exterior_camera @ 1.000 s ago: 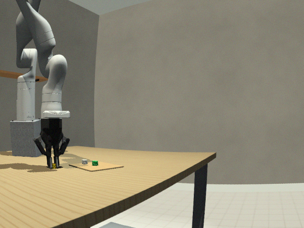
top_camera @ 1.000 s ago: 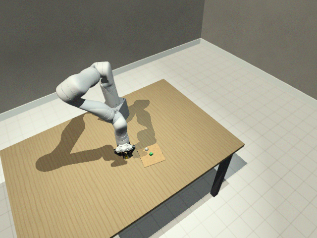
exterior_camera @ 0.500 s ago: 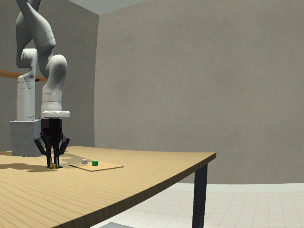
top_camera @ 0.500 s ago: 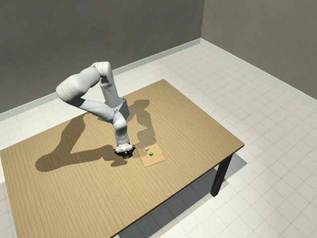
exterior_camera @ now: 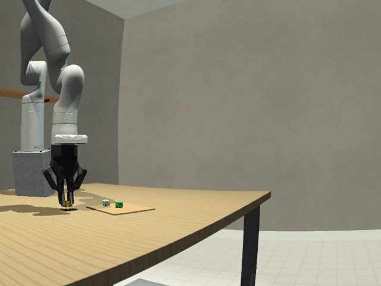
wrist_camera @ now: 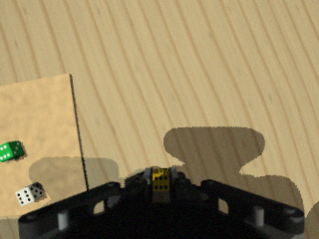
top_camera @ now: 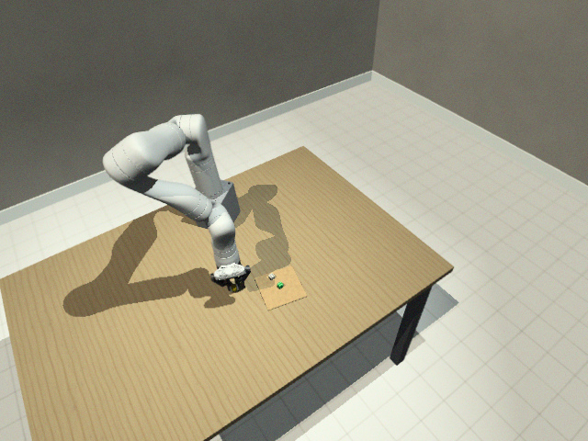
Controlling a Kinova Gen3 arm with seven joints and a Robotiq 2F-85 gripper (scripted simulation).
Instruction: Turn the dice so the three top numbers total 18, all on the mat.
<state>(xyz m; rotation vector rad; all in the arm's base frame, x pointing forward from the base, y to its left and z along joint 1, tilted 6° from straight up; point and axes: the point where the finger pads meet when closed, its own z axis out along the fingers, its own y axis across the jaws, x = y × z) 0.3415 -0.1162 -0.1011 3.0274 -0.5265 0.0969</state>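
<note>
Now: the green die 130 mm to the left of my hand, 80 mm ahead of it and 20 mm below it. Round my hand: yellow die: 10 mm below; white die: 130 mm to the left, 30 mm ahead, 20 mm below; tan mat: 130 mm to the left, 80 mm ahead, 30 mm below.
</note>
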